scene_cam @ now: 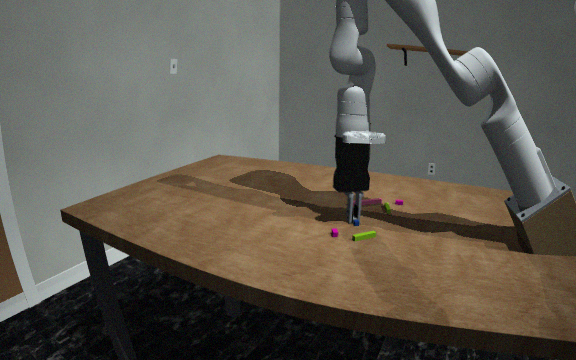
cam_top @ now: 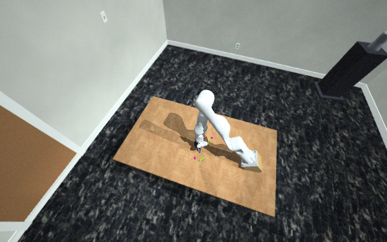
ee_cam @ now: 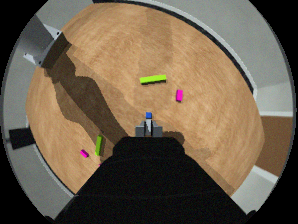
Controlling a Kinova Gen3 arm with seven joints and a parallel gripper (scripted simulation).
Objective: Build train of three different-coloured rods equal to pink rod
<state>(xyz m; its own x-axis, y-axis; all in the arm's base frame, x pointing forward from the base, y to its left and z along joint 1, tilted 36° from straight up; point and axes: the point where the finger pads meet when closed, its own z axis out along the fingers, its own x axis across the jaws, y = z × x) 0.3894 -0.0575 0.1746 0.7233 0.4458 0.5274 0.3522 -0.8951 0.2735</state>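
The grey rod is 1 cm below my hand. Round my hand: blue rod (2 cm to the left, 1 cm below, 1 cm behind); then pink rod (12 cm to the right, 2 cm behind, 1 cm below).
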